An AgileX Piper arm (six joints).
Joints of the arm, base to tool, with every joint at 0 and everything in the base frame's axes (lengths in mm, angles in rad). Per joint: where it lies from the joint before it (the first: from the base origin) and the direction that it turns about. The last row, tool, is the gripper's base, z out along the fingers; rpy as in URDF.
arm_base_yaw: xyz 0 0 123 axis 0 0 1
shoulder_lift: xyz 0 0 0 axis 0 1 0
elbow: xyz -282.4 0 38.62 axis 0 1 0
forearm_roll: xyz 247.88 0 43.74 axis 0.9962 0 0.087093
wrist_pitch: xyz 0 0 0 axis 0 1 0
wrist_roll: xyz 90.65 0 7.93 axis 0.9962 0 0.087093
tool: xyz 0 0 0 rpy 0 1.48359 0
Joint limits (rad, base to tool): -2.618..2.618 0..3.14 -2.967..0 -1.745..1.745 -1.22..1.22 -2.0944..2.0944
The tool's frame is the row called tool.
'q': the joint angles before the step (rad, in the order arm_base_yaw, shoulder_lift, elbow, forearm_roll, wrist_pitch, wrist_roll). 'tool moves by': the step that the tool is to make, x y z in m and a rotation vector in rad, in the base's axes. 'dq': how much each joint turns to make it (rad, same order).
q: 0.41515 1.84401 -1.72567 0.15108 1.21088 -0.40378
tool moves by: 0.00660 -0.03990 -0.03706 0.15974 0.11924 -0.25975
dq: -0.13442 -0.02441 0.19062 0.16999 -0.12900 0.08229
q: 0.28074 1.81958 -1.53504 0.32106 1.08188 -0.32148
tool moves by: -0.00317 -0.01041 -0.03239 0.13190 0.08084 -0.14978
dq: -0.04905 -0.00001 0.14416 0.16093 -0.11360 0.01695
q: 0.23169 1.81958 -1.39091 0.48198 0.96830 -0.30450
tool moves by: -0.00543 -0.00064 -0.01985 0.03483 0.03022 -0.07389
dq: -0.00186 -0.00001 0.08613 0.05484 -0.08150 0.01676
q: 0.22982 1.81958 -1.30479 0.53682 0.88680 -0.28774
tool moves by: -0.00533 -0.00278 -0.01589 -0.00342 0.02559 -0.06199
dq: 0.00000 -0.00001 0.06519 0.00687 -0.06185 0.03493
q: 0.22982 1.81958 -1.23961 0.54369 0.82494 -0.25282
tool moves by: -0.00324 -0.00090 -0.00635 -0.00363 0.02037 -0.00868
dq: 0.00001 0.00186 0.02264 0.00139 -0.00695 0.00555
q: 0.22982 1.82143 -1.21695 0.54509 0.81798 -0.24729
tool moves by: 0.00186 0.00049 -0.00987 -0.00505 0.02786 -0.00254
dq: 0.00000 0.02692 0.00046 0.00091 0.00000 0.00236
